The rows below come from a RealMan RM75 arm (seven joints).
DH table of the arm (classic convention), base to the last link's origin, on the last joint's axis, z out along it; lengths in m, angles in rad. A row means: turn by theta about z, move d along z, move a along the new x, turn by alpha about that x. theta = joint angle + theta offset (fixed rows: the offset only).
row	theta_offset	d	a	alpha
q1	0	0.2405	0	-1.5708
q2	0	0	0	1.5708
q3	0	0.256	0	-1.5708
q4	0	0	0	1.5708
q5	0	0.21	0	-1.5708
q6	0	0	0	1.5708
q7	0	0.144	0	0
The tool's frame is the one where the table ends.
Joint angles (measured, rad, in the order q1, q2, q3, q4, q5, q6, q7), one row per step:
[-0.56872, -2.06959, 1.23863, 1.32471, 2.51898, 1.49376, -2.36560]
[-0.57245, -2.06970, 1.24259, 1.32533, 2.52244, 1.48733, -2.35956]
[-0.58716, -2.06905, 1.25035, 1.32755, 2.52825, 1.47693, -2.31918]
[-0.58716, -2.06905, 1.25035, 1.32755, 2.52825, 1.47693, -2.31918]
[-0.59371, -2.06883, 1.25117, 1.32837, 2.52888, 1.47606, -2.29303]
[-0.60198, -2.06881, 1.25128, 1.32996, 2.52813, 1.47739, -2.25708]
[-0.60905, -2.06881, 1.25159, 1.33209, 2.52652, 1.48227, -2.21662]
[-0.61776, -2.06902, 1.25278, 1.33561, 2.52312, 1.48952, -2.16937]
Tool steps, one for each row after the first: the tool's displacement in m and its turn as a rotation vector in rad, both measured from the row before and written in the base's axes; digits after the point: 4 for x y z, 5 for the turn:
[0.0015, 0.0014, -0.0003, 0.00202, 0.00616, -0.01338]
[0.0059, 0.0040, -0.0002, -0.00630, 0.02081, -0.05948]
[0.0000, 0.0000, 0.0000, 0.00000, 0.00000, 0.00000]
[0.0026, 0.0014, 0.0001, -0.00744, 0.00922, -0.03126]
[0.0035, 0.0014, 0.0001, -0.01197, 0.01087, -0.04143]
[0.0031, 0.0007, 0.0000, -0.01657, 0.01215, -0.04364]
[0.0043, 0.0005, -0.0002, -0.02112, 0.01320, -0.05244]

